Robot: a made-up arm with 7 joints. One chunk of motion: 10 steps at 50 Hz.
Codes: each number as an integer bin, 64 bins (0 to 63) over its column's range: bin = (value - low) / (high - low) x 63, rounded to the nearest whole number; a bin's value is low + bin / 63 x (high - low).
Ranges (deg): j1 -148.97..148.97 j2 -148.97..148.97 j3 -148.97..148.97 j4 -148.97..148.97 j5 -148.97..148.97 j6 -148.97..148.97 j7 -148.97..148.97
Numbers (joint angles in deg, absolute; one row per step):
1: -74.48 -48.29 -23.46 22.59 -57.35 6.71 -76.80
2: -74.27 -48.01 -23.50 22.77 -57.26 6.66 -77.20
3: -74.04 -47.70 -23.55 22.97 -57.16 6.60 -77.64
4: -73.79 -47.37 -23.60 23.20 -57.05 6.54 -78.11
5: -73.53 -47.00 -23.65 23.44 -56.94 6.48 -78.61
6: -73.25 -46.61 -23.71 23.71 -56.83 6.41 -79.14
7: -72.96 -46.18 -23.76 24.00 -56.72 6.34 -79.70
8: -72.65 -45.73 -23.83 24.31 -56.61 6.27 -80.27
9: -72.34 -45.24 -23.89 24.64 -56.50 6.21 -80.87
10: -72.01 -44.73 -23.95 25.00 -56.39 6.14 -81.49
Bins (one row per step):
1: 16 21 27 36 19 33 15
2: 16 21 27 36 19 33 15
3: 16 21 27 36 19 33 15
4: 16 21 27 36 19 33 15
5: 16 22 26 36 19 33 15
6: 16 22 26 37 19 33 15
7: 16 22 26 37 20 33 15
8: 16 22 26 37 20 33 15
9: 16 22 26 37 20 33 14
10: 16 22 26 37 20 33 14

